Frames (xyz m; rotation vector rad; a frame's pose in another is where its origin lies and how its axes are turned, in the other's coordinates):
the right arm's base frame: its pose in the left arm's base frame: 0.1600 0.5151 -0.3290 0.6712 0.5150 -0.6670
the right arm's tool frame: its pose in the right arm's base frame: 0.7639 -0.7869 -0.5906 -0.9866 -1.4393 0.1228
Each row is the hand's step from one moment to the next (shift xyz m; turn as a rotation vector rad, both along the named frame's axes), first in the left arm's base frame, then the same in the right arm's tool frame.
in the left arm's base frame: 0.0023 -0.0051 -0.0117 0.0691 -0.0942 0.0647
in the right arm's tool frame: -0.0045 0.0038 -0.0116 0.1150 -0.0463 -0.0496
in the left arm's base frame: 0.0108 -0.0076 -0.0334 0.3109 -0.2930 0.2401
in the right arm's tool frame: -0.0114 0.0179 -0.0290 0.4527 -0.1026 -0.1571
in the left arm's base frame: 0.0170 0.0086 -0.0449 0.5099 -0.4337 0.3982
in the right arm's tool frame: -0.0182 0.0373 -0.0257 0.7336 -0.1412 -0.2202
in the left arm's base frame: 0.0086 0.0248 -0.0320 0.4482 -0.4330 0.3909
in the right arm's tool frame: -0.0202 0.0360 -0.0035 0.6837 -0.1757 -0.2071
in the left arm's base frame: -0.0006 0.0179 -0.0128 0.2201 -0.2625 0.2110
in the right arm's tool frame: -0.0130 0.0168 0.0057 0.3602 -0.1263 -0.1272
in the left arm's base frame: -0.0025 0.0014 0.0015 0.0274 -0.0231 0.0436
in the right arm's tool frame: -0.0012 -0.0014 0.0026 0.0535 -0.0180 0.0019
